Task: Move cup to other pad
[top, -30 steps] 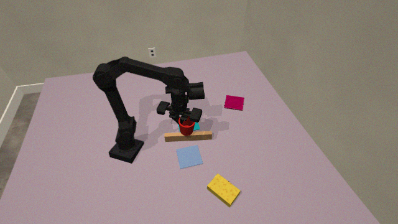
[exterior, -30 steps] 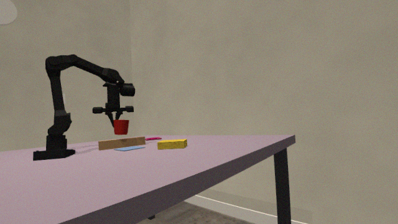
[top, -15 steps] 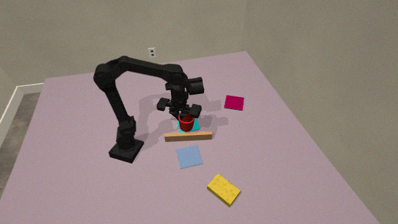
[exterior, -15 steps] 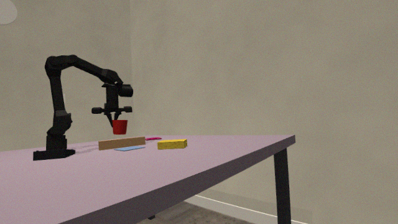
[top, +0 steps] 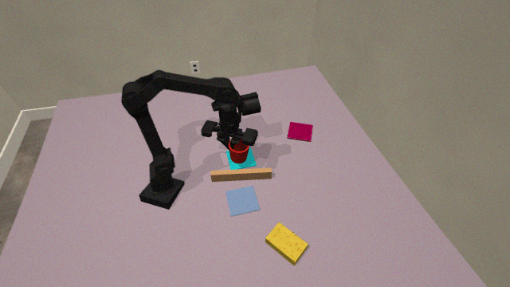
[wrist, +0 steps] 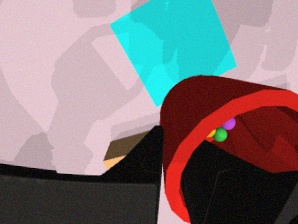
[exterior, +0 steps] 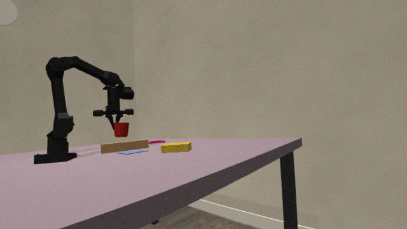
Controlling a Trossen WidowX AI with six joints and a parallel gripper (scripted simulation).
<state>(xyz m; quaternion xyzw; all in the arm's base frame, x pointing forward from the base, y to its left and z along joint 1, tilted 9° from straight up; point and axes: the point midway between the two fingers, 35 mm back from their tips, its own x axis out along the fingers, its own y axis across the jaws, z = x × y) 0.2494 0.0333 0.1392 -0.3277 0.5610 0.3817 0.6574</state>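
Right now my hand is 5 cm above the red cup, 2 cm to the left of it and 2 cm short of it. Round my hand: yellow sponge (34 cm to the right, 12 cm below, 10 cm ahead); then wooden bar (13 cm below, 6 cm to the right, 2 cm ahead).
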